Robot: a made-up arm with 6 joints.
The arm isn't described. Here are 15 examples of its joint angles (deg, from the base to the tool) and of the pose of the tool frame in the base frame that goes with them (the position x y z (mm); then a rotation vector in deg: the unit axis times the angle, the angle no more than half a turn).
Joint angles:
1: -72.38 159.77 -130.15 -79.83 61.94 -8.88
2: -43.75 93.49 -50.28 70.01 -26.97 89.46
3: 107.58 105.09 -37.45 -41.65 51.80 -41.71
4: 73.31 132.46 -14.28 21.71 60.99 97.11
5: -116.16 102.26 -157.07 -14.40 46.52 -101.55
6: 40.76 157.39 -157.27 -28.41 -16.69 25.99
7: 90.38 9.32 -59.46 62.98 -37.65 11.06
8: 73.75 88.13 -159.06 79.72 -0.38 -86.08
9: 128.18 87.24 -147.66 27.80 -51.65 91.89
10: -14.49 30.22 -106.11 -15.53 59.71 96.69
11: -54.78 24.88 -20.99 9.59 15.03 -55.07
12: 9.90 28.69 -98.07 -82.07 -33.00 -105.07
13: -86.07 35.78 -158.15 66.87 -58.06 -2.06
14: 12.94 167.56 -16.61 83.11 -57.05 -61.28
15: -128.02 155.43 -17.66 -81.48 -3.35 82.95
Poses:
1: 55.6 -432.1 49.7 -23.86 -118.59 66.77
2: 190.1 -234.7 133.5 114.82 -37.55 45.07
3: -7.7 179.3 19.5 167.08 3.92 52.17
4: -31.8 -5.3 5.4 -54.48 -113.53 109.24
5: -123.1 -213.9 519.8 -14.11 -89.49 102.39
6: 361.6 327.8 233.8 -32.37 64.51 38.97
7: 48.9 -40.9 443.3 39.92 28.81 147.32
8: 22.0 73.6 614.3 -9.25 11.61 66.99
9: -11.2 67.2 593.7 -29.32 23.50 -113.84
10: -51.5 -8.1 492.7 63.22 34.36 56.92
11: 95.8 -128.9 219.9 6.97 113.38 -67.04
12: -98.8 31.7 526.9 -8.53 -50.11 -165.34
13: -93.0 335.2 433.6 -42.04 -64.99 -0.13
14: -13.0 -79.5 -47.3 25.28 -129.57 80.44
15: 19.2 16.4 -77.4 -140.48 -64.34 -55.36
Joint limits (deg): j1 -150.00..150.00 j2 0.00..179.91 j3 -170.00..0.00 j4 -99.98..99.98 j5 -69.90..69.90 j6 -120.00..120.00
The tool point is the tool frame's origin. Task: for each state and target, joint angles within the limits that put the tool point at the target. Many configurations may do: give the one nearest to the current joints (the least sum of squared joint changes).
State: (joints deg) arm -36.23 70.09 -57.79 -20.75 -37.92 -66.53
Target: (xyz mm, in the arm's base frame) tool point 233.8 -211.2 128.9
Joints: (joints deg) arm -44.96 98.03 -49.16 -19.77 -31.47 -66.53
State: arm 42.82 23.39 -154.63 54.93 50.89 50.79
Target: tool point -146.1 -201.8 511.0
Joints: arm 65.79 35.09 -146.83 49.26 48.03 50.79
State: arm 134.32 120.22 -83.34 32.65 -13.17 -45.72
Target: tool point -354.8 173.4 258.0
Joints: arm 150.00 109.29 -100.57 49.61 23.48 -45.72
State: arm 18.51 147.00 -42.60 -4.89 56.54 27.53
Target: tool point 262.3 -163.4 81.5
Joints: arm -27.79 113.70 -76.09 -18.08 53.16 27.53
